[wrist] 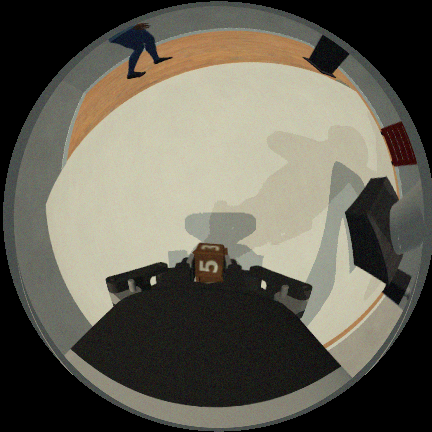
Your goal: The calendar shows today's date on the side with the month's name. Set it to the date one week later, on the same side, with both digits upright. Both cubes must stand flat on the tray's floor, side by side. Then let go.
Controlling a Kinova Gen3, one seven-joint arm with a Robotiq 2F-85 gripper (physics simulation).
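Observation:
A brown wooden cube (pixel 208 272) with white digits sits between the fingertips of my gripper (pixel 209 261). My gripper is shut on it. The face turned to the camera bears a 5 lying on its side, and the foreshortened face beyond it bears what looks like a 3, also on its side. The gripper's shadow falls on the pale table top (pixel 165 150) ahead of the cube. The calendar tray, the side with the month's name and the other cube do not show in this view.
The robot's dark base part and grey arm link (pixel 372 230) stand at the right. Beyond the table are a wooden floor (pixel 225 47), a person in blue (pixel 135 42) at the upper left, a black object (pixel 328 54) at the upper right and a dark red slatted object (pixel 399 144) at the right.

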